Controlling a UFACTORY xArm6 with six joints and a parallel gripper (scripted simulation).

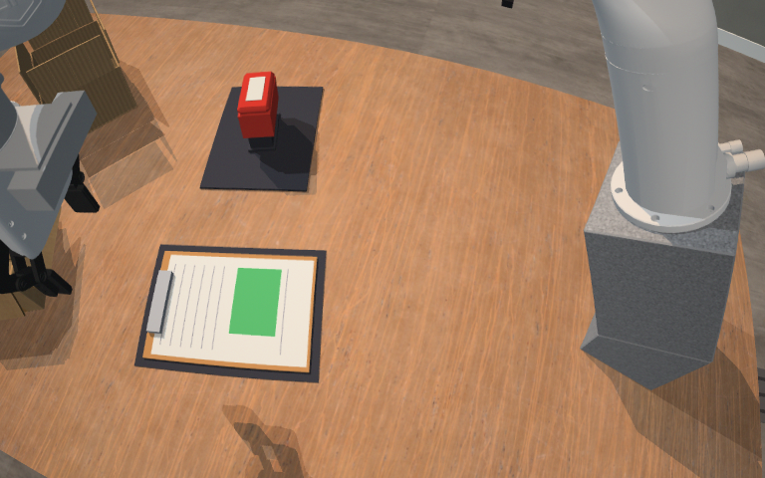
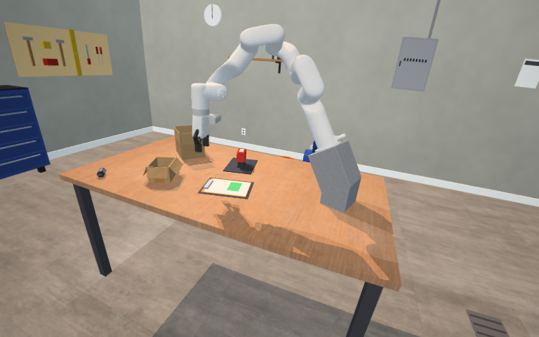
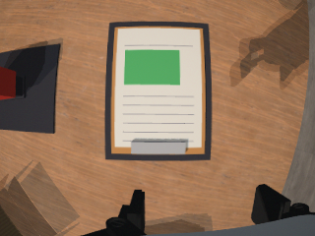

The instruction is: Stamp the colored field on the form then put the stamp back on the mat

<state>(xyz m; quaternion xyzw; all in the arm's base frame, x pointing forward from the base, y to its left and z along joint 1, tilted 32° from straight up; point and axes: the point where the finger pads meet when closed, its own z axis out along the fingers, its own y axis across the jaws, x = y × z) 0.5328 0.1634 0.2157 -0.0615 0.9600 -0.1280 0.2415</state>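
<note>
My hand is 34 cm to the left of the red stamp, 17 cm above it and 10 cm past it. Round my hand: clipboard 21 cm below, 10 cm behind, 4 cm to the right; dark mat 34 cm to the right, 22 cm below, 10 cm behind; small dark object 58 cm ahead, 20 cm below, 3 cm to the left.
</note>
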